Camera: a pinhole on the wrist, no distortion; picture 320 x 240 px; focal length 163.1 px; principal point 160.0 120.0 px. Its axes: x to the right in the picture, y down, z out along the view. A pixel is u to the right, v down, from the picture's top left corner.
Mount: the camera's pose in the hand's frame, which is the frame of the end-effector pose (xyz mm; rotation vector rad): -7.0 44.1 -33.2 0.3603 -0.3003 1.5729
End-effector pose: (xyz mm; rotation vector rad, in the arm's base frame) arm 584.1 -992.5 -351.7 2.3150 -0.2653 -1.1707
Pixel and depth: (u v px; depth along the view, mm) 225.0 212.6 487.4
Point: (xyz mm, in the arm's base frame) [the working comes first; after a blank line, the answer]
In the camera's frame: 194.2 276.7 487.4

27.4 -1081.6 -403.3
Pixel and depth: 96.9 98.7 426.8
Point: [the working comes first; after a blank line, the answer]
In the camera's frame: -165.1 -55.7 426.8

381.8 -891.4 -688.9
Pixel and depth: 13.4 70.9 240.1
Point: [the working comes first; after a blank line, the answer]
In the camera's frame: -215.8 -72.3 240.1

541.4 -850.4 -586.2
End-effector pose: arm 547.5 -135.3 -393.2 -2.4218 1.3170 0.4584
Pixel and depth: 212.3 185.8 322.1
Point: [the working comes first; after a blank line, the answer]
In the camera's frame: 103.3 129.9 322.1

445.0 91.8 -611.7
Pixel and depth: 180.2 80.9 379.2
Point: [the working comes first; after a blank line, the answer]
In the camera's frame: 47.0 -90.9 379.2

615.0 -29.3 -719.5
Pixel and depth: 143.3 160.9 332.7
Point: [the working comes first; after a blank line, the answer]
In the camera's frame: -34.1 83.4 332.7

584.7 99.3 -572.3
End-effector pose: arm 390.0 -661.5 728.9 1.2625 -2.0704 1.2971
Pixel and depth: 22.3 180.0 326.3
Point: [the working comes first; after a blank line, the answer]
In the camera's frame: -275.5 120.0 326.3

757.0 -800.4 750.5
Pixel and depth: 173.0 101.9 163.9
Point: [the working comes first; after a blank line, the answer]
In the camera's frame: 13.1 -18.2 163.9

404.8 -775.8 686.5
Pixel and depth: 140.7 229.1 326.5
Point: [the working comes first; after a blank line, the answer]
In the camera's frame: -38.6 218.4 326.5

643.4 -800.9 520.6
